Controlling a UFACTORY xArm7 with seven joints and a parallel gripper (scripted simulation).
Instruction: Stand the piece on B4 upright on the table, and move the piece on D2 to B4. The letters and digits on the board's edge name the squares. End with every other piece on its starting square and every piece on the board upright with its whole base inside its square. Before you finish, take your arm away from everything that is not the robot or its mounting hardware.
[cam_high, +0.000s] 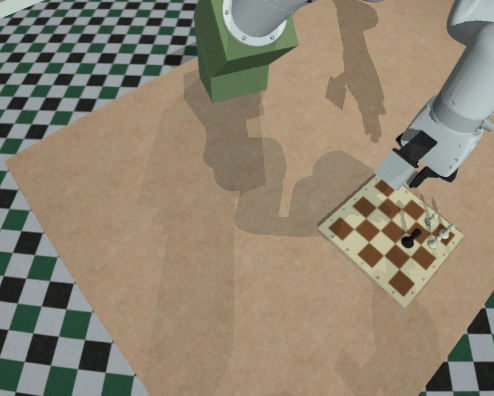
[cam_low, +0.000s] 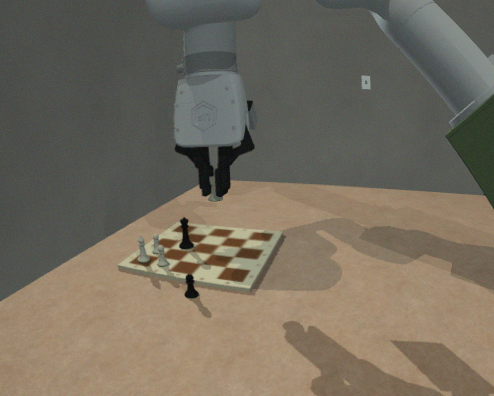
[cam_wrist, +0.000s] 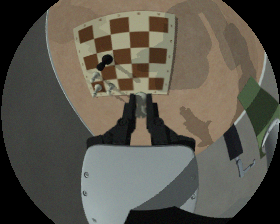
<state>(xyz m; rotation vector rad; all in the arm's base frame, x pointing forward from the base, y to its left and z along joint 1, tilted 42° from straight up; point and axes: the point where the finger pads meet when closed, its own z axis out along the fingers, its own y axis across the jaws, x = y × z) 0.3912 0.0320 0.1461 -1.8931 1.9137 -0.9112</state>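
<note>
My gripper is now 30 mm short of the chessboard, 40 mm to the left of it and 130 mm above it. From my hand the other things lie so: white rook-like piece: 10 mm below; black piece: 70 mm ahead, 40 mm to the right, 100 mm below; black pawn: 10 mm ahead, 100 mm to the left, 120 mm below.
</note>
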